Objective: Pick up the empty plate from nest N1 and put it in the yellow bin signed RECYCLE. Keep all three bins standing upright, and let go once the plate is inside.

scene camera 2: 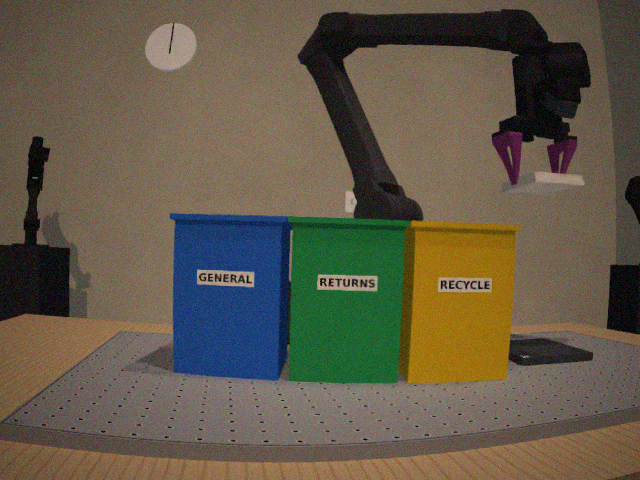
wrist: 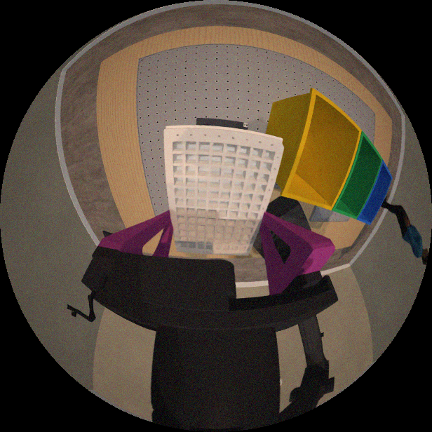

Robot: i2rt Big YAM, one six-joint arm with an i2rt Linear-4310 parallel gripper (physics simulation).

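Frame: origin at the arm's base, x ahead, y left, z up, level; millimetres.
Where they show: gripper, fingertip midpoint: (scene camera 2: 537, 186).
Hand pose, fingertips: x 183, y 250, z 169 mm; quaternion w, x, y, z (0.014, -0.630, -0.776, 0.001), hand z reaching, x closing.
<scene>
Things, the pixels of their top centre, and the offset from my fingertips. Level surfaces: height alone.
- white plate at its top centre: (scene camera 2: 541, 178) dx +14, dy +2, dz +12 mm
- yellow RECYCLE bin at its top centre: (scene camera 2: 450, 227) dx +98, dy -159, dz -72 mm
- dark nest at its top centre: (scene camera 2: 535, 344) dx +13, dy +2, dz -238 mm
- green RETURNS bin at its top centre: (scene camera 2: 346, 223) dx +103, dy -290, dz -72 mm
- blue GENERAL bin at its top centre: (scene camera 2: 238, 220) dx +108, dy -422, dz -72 mm
- grey perforated board at its surface level: dz -252 mm
The white plate (scene camera 2: 555, 181) (wrist: 220, 175) with a grid of square wells is held in the air, nearly level, in my gripper (scene camera 2: 537, 178) (wrist: 216, 215). The magenta fingers are shut on its two sides. The plate is above the height of the bin rims, to the right of the yellow bin in the scene view. The yellow RECYCLE bin (scene camera 2: 459, 320) (wrist: 327, 147) stands upright, and its open top shows in the wrist view. The dark nest (scene camera 2: 550, 351) (wrist: 220, 123) lies on the board beside the yellow bin, partly hidden by the plate in the wrist view.
The green RETURNS bin (scene camera 2: 345, 330) (wrist: 357, 175) and the blue GENERAL bin (scene camera 2: 227, 325) (wrist: 375, 195) stand upright in a row with the yellow one. All stand on the grey perforated board (scene camera 2: 258, 413) (wrist: 190, 85). My arm's base is behind the bins.
</scene>
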